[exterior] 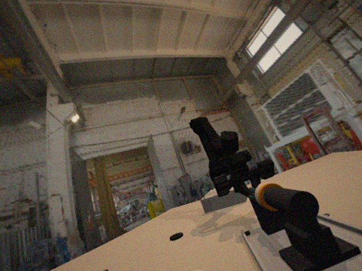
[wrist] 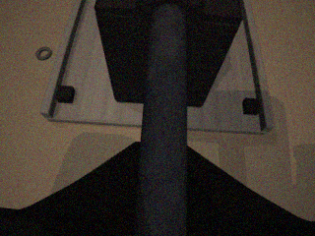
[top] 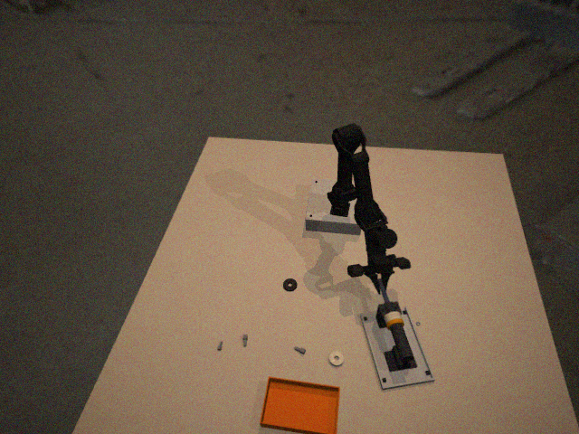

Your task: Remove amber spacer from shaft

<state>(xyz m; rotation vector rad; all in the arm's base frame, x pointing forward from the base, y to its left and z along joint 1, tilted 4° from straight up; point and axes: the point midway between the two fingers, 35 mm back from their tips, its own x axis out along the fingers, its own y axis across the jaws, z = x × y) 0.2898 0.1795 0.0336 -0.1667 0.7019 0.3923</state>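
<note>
The dark shaft is 50 mm ahead of my gripper tip, 20 mm to the left of it and 20 mm above it. Also, from my gripper tip: orange tray (370 mm ahead, 170 mm to the right, 50 mm below); then white spacer (90 mm ahead, 40 mm to the left, 20 mm above); then amber spacer (110 mm ahead, 50 mm to the left, 20 mm above).
</note>
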